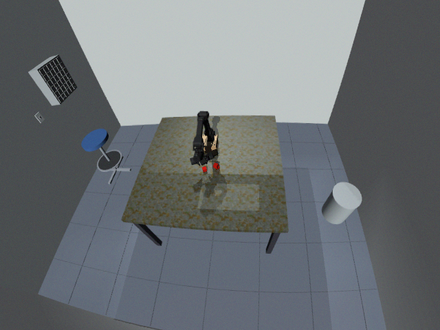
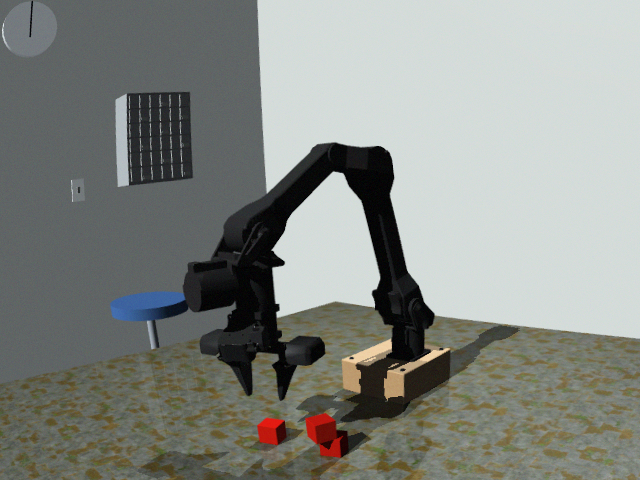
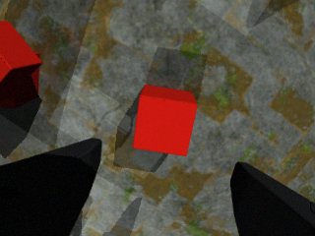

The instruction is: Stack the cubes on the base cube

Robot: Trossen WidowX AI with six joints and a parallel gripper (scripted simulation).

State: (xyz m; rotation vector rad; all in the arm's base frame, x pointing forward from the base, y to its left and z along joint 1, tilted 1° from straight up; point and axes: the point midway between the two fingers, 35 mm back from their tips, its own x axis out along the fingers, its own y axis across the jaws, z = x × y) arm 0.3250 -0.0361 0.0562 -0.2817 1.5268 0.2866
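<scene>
My gripper tip is now 3 cm past the red base cube, 11 cm to the right of it and 6 cm above it.
</scene>
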